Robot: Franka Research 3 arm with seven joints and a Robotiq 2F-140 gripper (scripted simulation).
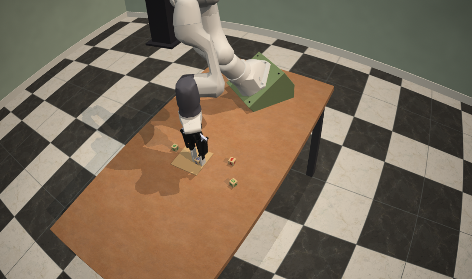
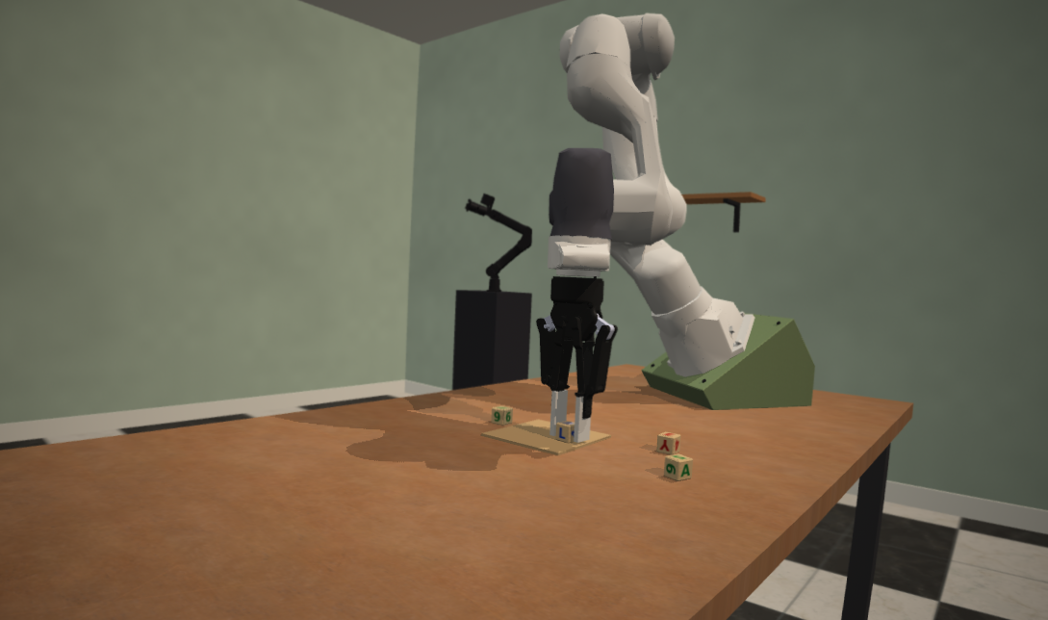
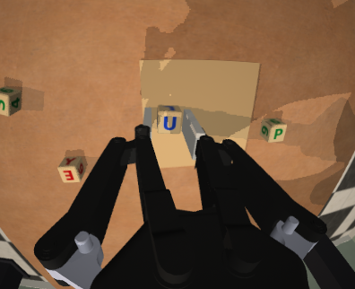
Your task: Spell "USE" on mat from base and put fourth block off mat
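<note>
Now: hand 2 cm above the U block. From my hand the other things lie so: E block: 6 cm behind, 13 cm to the left, 3 cm below; mat: 4 cm to the right, 4 cm below; green P block: 2 cm behind, 14 cm to the right, 3 cm below.
</note>
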